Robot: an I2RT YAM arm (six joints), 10 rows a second.
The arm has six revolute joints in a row. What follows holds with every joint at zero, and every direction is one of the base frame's.
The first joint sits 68 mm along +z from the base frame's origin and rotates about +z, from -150 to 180 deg.
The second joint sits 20 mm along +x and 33.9 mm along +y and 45.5 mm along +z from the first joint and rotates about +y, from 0 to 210 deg.
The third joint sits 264 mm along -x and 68.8 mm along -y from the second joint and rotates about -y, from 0 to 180 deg.
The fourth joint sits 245 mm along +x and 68.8 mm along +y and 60 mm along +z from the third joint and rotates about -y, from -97 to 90 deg.
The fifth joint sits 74 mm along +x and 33.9 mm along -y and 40.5 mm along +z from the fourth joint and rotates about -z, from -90 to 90 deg.
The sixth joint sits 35.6 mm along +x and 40.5 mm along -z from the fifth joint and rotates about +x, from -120 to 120 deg.
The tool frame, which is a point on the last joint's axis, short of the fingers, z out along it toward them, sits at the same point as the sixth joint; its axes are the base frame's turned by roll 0, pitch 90 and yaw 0 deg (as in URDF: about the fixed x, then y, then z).
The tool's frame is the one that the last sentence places.
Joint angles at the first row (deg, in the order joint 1, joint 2, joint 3, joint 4, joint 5, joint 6):
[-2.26, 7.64, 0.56, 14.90, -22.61, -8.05]
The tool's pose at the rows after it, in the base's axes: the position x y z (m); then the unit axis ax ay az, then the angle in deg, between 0 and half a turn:
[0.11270, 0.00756, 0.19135, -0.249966, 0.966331, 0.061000, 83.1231]
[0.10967, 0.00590, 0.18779, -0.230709, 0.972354, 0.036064, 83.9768]
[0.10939, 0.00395, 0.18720, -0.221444, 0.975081, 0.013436, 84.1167]
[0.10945, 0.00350, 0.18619, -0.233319, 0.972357, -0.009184, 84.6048]
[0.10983, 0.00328, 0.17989, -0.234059, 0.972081, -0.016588, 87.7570]
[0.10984, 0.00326, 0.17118, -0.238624, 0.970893, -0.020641, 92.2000]
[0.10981, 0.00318, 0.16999, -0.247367, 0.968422, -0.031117, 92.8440]
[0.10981, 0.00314, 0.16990, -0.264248, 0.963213, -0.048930, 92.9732]
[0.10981, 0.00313, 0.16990, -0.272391, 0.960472, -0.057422, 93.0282]
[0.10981, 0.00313, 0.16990, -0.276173, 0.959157, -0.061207, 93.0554]
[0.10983, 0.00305, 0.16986, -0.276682, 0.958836, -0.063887, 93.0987]
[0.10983, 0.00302, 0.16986, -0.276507, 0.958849, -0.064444, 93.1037]
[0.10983, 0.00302, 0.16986, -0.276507, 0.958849, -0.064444, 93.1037]
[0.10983, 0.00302, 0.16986, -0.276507, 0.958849, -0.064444, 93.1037]
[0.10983, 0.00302, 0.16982, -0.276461, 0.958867, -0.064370, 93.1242]
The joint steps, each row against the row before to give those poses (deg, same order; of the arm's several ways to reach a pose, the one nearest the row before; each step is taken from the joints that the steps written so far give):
[0.00, -2.82, 0.00, -3.13, 2.91, -0.81]
[-0.31, -3.44, -0.13, -4.42, 2.03, -0.68]
[-0.72, -0.49, 0.00, -0.74, 0.98, -0.79]
[-0.13, -0.09, 0.00, -0.61, 0.33, -2.05]
[0.00, -0.11, -0.03, -3.37, 0.32, -1.42]
[0.00, 0.00, 0.00, -4.61, 0.05, -1.86]
[0.00, 0.00, 0.00, -0.63, 0.13, -1.33]
[0.00, 0.00, 0.00, -0.05, 0.07, -2.10]
[0.00, -0.01, 0.00, 0.00, 0.02, -1.01]
[0.00, 0.00, 0.00, 0.00, 0.00, -0.46]
[0.00, 0.01, 0.00, -0.02, 0.13, -0.19]
[0.00, -0.01, 0.00, 0.00, 0.04, -0.03]
[0.00, 0.00, 0.00, 0.00, 0.00, 0.00]
[0.00, 0.00, 0.00, 0.00, 0.00, 0.00]
[0.00, 0.01, 0.00, -0.02, 0.00, 0.00]

